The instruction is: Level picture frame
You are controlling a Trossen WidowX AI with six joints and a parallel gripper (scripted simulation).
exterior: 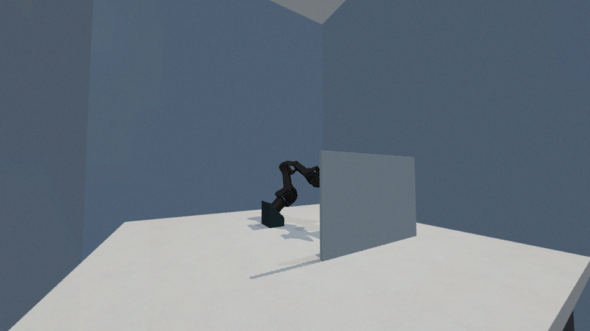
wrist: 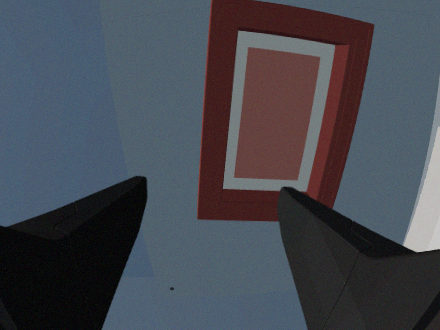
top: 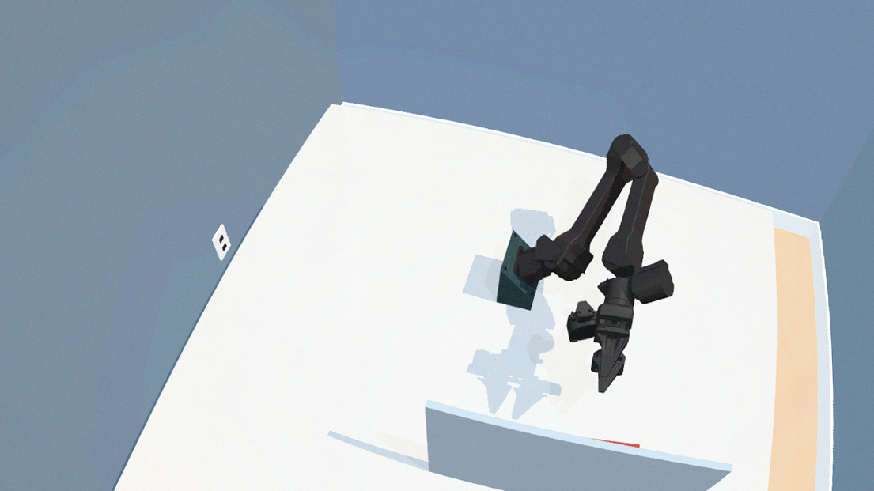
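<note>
Now: the picture frame 13 cm ahead of my gripper tip and 5 cm below it. Round my gripper tip: wall panel (14 cm ahead, 2 cm to the right, 7 cm below).
</note>
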